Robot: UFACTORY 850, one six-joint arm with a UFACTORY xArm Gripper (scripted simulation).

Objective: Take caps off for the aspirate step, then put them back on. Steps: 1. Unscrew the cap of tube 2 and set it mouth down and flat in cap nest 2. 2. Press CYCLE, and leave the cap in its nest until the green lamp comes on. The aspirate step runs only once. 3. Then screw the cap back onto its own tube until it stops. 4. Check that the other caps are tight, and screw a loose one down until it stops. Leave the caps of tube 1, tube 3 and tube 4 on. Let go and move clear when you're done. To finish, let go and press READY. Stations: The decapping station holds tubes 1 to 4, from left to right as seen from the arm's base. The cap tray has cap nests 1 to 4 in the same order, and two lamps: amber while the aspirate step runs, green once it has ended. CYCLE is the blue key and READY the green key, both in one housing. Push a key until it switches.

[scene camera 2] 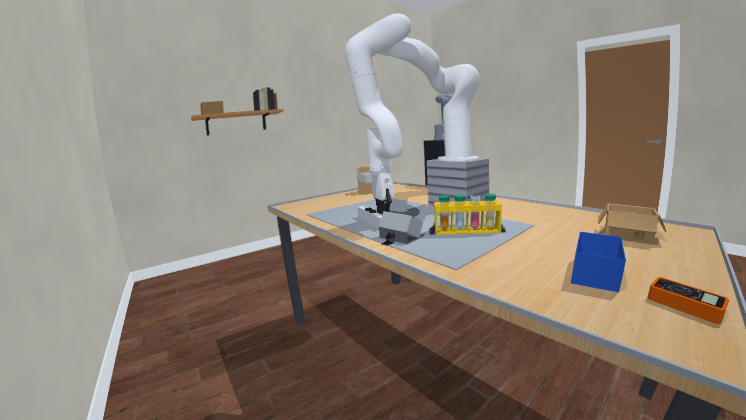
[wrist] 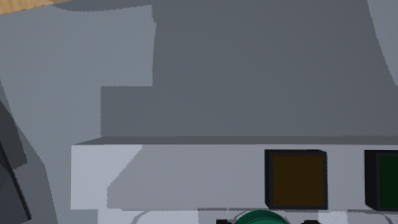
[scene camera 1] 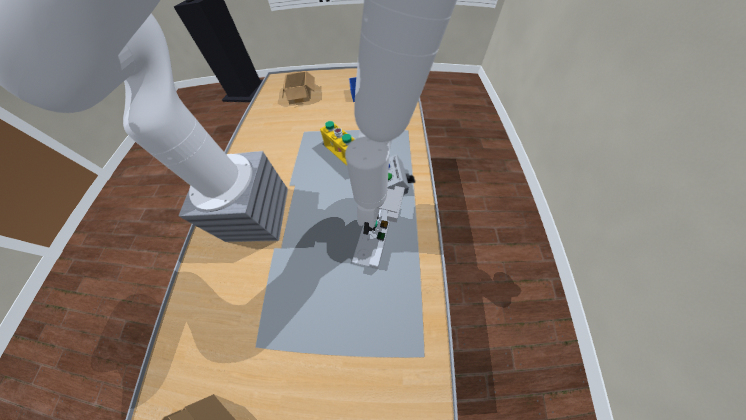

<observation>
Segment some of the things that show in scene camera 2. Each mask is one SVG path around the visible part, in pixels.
The gripper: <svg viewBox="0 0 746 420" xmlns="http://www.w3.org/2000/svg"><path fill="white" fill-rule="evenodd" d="M391 171L372 175L372 193L376 201L377 213L383 215L383 211L390 212L391 199L394 199Z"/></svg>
A blue bin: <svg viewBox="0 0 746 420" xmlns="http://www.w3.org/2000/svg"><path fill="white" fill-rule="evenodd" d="M580 232L575 252L571 284L619 292L626 263L622 238L619 236Z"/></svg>
</observation>
